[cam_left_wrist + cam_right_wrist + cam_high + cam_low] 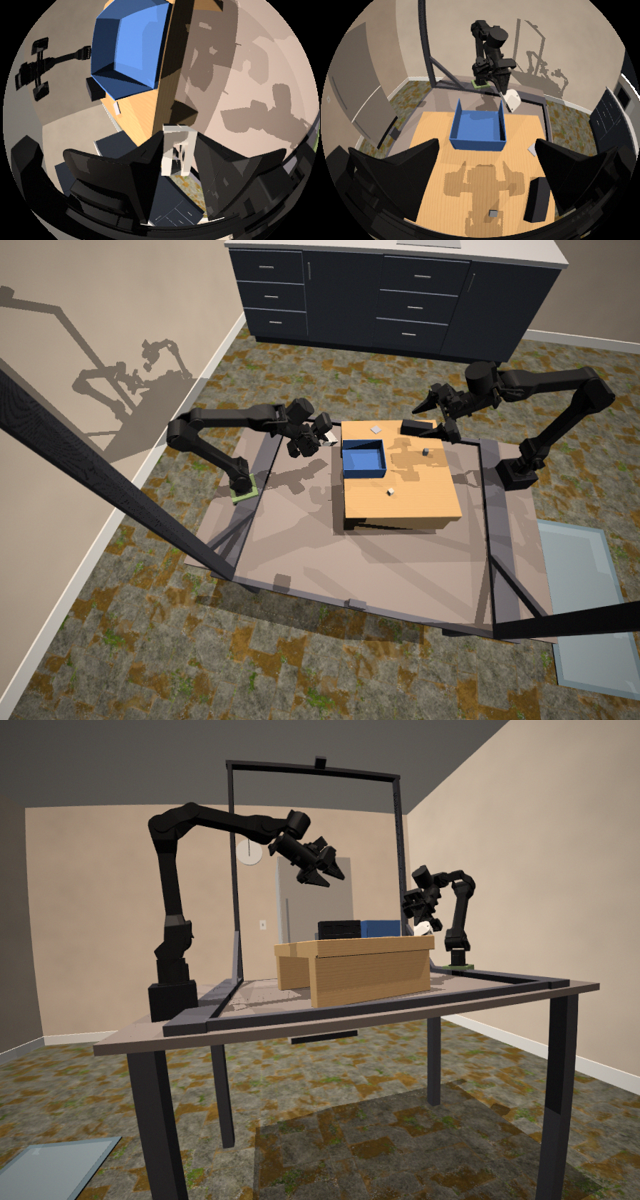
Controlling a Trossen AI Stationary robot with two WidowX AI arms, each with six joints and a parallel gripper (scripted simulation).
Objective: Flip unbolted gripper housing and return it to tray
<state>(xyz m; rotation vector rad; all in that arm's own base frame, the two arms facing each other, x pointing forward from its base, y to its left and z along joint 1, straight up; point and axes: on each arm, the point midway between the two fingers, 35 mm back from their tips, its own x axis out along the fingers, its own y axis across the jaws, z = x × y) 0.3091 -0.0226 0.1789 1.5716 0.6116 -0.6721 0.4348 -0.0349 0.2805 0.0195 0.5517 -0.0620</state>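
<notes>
My left hand is 3 cm to the left of the white gripper housing, 3 cm short of it and 3 cm above it. Round my left hand: wooden block (26 cm to the right, 11 cm below, 8 cm behind); blue tray (17 cm to the right, 8 cm behind, 3 cm below); flat grey plate (21 cm to the right, 8 cm ahead, 5 cm below).
</notes>
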